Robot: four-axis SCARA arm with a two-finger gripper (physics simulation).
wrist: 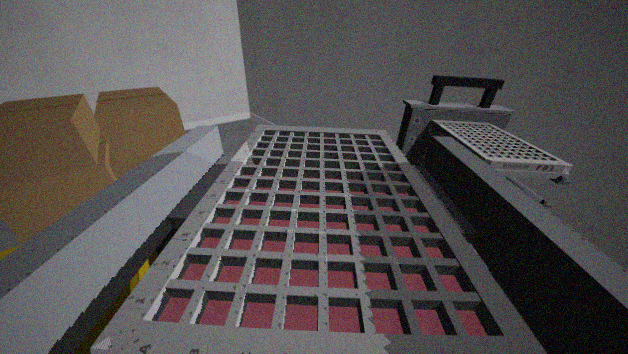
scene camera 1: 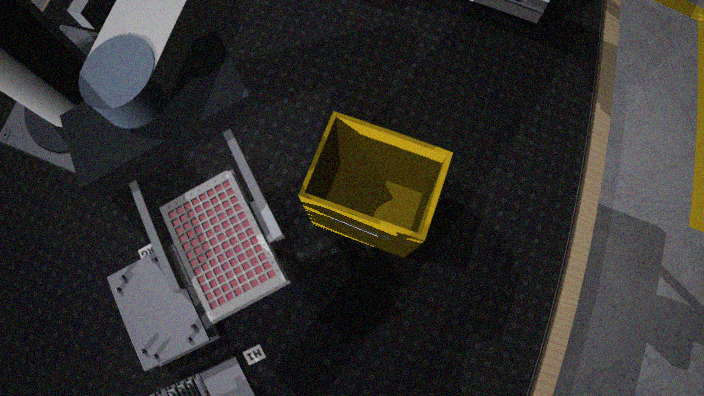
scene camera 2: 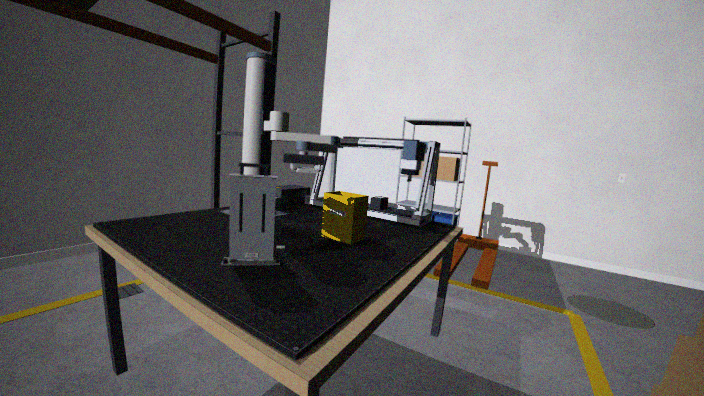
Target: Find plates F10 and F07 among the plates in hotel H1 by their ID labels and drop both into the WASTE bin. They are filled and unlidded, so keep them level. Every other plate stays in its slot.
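Places are measured from the arm's base along level axes (x ahead, y left, z up), in metres.
Where they show: gripper, fingertip midpoint: (wrist: 322,150) (scene camera 1: 228,265) (scene camera 2: 307,168); arm's base, link origin: (scene camera 1: 78,98).
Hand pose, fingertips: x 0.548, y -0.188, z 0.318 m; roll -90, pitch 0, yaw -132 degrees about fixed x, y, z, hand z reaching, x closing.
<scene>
Each offset is from my fingertips to the top centre of the thing. "pt": to the spot under its first point.
My gripper (scene camera 1: 227,255) (wrist: 322,150) is shut on a filled, unlidded plate @(0.018 m back, 0.016 m left, 0.002 m down) (scene camera 1: 225,245) (wrist: 322,220) with red wells. The plate looks level between the two fingers; its ID label does not show. It is left of the yellow WASTE bin @(0.098 m ahead, 0.162 m left, 0.106 m down) (scene camera 1: 392,135) (scene camera 2: 345,220) in scene camera 1, not over it. The bin is open at the top, and no plate shows in the visible part of its inside. Hotel H1 @(pt 0.029 m back, 0.180 m right, 0.298 m down) (scene camera 1: 227,377) is partly in view at the bottom of scene camera 1. Plate F01 @(0.027 m back, 0.240 m right, 0.039 m down) (wrist: 505,145) sits on the handled unit at the right of the wrist view.
A grey stand (scene camera 1: 157,315) is beside the held plate, near the RG label @(pt 0.243 m back, 0.037 m right, 0.305 m down) (scene camera 1: 147,250). The H1 label @(pt 0.001 m back, 0.129 m right, 0.305 m down) (scene camera 1: 254,354) lies by the hotel. The arm's column (scene camera 2: 254,115) rises left of the bin, and a gantry frame (scene camera 2: 430,185) stands behind it. The wooden table edge (scene camera 1: 580,240) is at the right.
</scene>
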